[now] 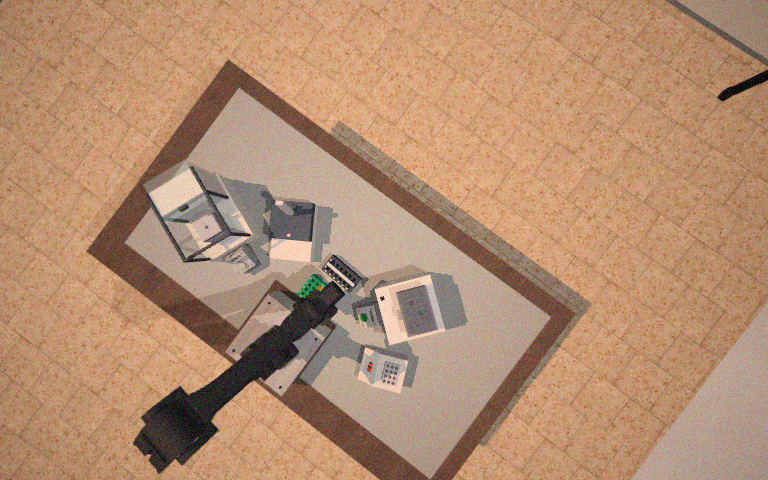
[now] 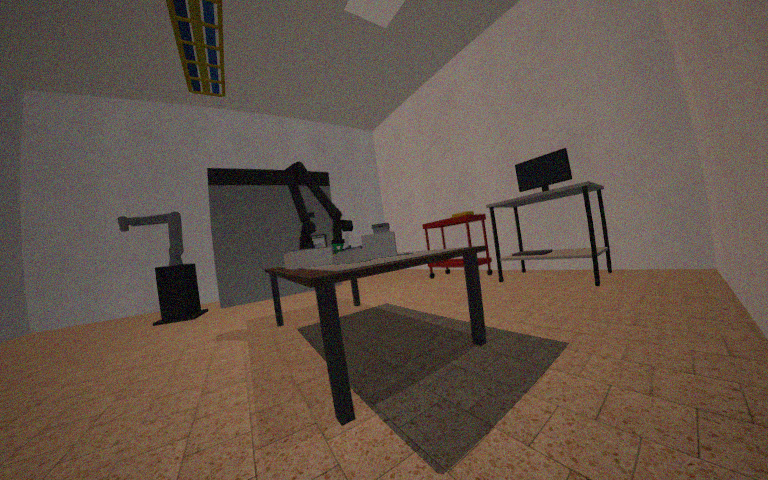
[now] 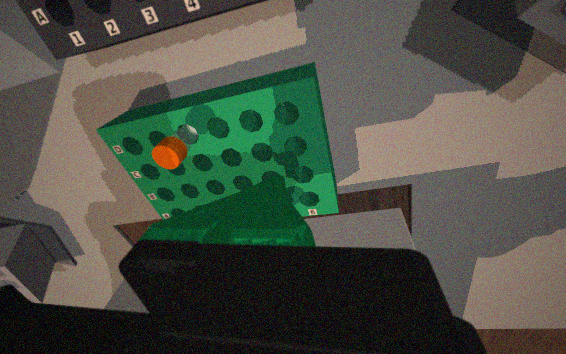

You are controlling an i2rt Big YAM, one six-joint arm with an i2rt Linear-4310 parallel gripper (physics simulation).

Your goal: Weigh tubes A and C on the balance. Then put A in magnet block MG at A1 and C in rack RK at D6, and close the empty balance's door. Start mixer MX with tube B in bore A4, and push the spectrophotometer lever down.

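Seen in the pictures: gripper, fingertip midpoint: [image 3: 279,185]; arm's base, origin of the base link: [image 2: 307,249].
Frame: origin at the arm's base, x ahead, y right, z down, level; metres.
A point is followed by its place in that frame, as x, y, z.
Note:
The green rack [image 3: 260,99] {0.234, -0.012, 0.071} [image 1: 306,287] {0.176, -0.091, 0.072} lies on the table just ahead of my gripper. An orange-capped tube [image 3: 168,152] {0.219, -0.053, 0.046} [image 1: 319,286] {0.219, -0.061, 0.046} stands in it near rows C and D, at the low-numbered end. My gripper [image 3: 279,185] {0.189, -0.005, 0.061} [image 1: 330,295] {0.189, -0.005, 0.061} [image 2: 337,241] {0.189, -0.005, 0.061} hangs over the rack's row A near column 5. Its green fingers are pressed together with no gap between them. The glass-walled balance [image 1: 182,189] {0.139, -0.543, -0.107} stands at the table's far left.
A dark block with numbered bores [image 3: 123,22] {0.270, -0.064, 0.065} [image 1: 343,270] {0.313, -0.049, 0.065} sits just beyond the rack. A grey-topped box [image 1: 291,227] {0.285, -0.270, 0.021}, a white device with a grey top [image 1: 415,310] {0.422, 0.191, -0.089}, a green button [image 1: 362,317] {0.263, 0.113, 0.032} and a keypad unit [image 1: 384,369] {0.205, 0.289, 0.032} stand around it. The arm's base plate [image 1: 283,379] {-0.057, 0.091, -0.001} lies at the table's near edge.

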